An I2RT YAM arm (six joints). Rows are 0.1 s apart.
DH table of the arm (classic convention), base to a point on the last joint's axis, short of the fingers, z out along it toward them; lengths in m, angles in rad. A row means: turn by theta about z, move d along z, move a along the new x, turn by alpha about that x. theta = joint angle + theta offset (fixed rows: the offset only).
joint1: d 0.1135, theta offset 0, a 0.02, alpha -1.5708
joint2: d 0, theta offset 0, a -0.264, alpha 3.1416
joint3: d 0, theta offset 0.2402, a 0.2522, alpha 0
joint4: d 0, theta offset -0.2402, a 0.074, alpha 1.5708
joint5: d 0, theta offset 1.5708, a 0, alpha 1.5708
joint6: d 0.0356, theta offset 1.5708, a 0, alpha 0
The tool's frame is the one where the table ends.
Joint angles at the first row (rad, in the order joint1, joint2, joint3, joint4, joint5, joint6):
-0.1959, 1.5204, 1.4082, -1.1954, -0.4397, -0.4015
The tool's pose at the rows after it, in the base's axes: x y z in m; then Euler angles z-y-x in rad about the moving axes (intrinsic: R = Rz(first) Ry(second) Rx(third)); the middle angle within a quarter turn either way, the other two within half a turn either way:
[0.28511 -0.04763 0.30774 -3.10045 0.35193 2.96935]
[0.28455 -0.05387 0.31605 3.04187 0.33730 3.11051]
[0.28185 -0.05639 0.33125 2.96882 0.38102 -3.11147]
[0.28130 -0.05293 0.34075 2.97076 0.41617 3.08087]
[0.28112 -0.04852 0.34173 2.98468 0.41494 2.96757]
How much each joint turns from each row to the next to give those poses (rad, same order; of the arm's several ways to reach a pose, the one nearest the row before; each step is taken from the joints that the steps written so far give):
0.0000, -0.0004, 0.0073, 0.0328, 0.1908, 0.1721
0.0011, -0.0054, 0.0282, -0.0041, 0.1865, 0.1395
0.0001, -0.0167, 0.0385, -0.0069, 0.0843, 0.0695
0.0000, -0.0096, 0.0240, -0.0004, -0.0923, -0.0015
0.0003, 0.0000, 0.0031, -0.0091, -0.1186, -0.0130

